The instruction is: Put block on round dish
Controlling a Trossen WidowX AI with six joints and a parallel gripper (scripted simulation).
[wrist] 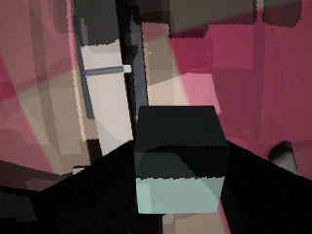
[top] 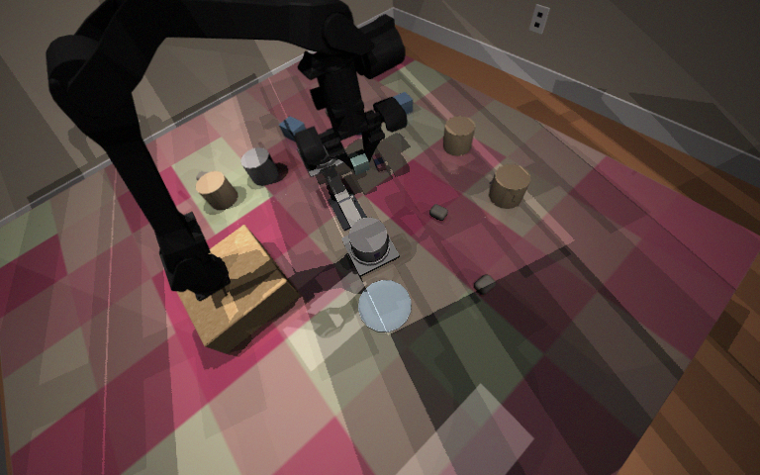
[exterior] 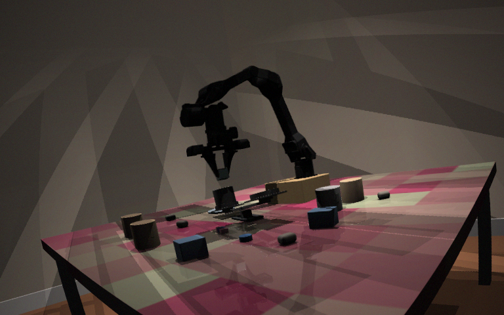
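My gripper tip is now 220 mm to the left of the round dish, 140 mm above it and 100 mm past it. Round my gripper tip: blue disc: 240 mm to the left, 130 mm below, 110 mm ahead; then red-blue piece: 130 mm below, 100 mm to the left, 90 mm ahead.
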